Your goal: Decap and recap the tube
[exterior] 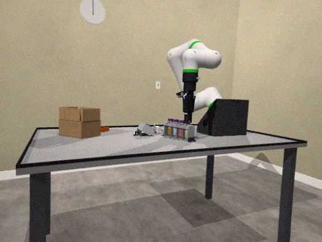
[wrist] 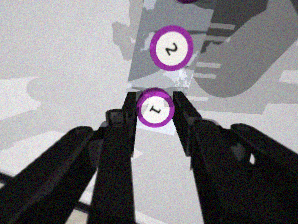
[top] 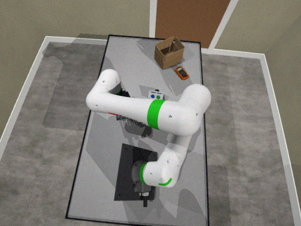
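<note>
The cap 1 lies 30 mm below my hand. Also, from my hand: cap 3: 20 mm ahead, 100 mm to the right, 30 mm below; then purple cap marked 2: 10 mm ahead, 50 mm to the right, 30 mm below; then cap 4: 30 mm ahead, 150 mm to the right, 30 mm below.
</note>
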